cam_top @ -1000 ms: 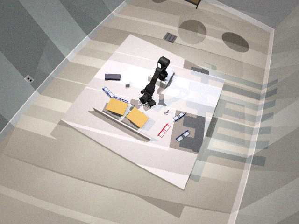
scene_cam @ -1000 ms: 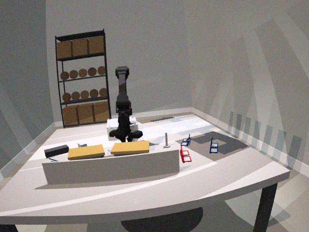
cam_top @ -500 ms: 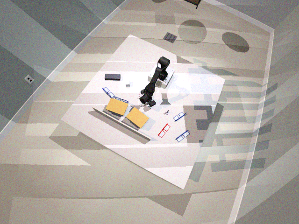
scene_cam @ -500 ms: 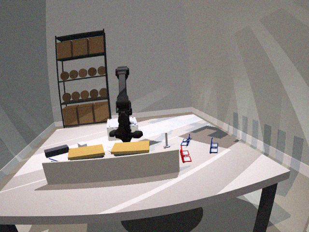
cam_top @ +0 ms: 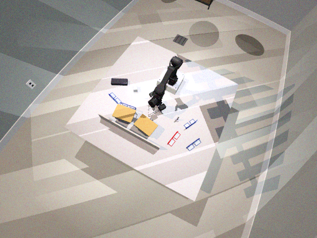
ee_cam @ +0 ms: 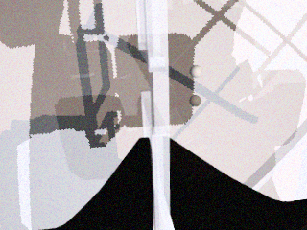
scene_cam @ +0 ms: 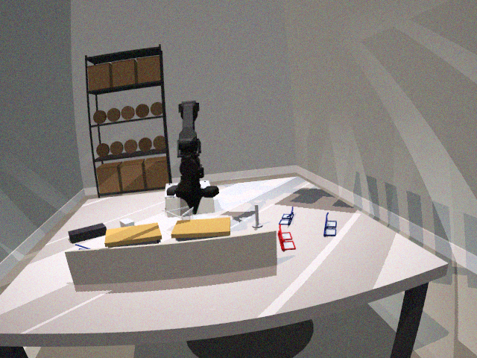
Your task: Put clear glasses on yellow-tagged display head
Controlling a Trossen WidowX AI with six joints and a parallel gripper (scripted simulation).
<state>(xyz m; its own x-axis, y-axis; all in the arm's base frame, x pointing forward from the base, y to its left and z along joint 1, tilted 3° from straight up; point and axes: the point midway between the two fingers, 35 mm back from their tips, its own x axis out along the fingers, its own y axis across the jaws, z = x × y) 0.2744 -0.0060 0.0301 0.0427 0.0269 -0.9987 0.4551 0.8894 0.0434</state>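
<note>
Now: gripper tip 230 mm to the right of the metal post and 50 mm above it. Also, from my gripper tip: long white panel: 340 mm ahead, 80 mm to the right, 20 mm below; then cream cube: 280 mm to the right, 70 mm behind, 50 mm below; then dark box: 450 mm to the right, 60 mm below, 50 mm behind.
</note>
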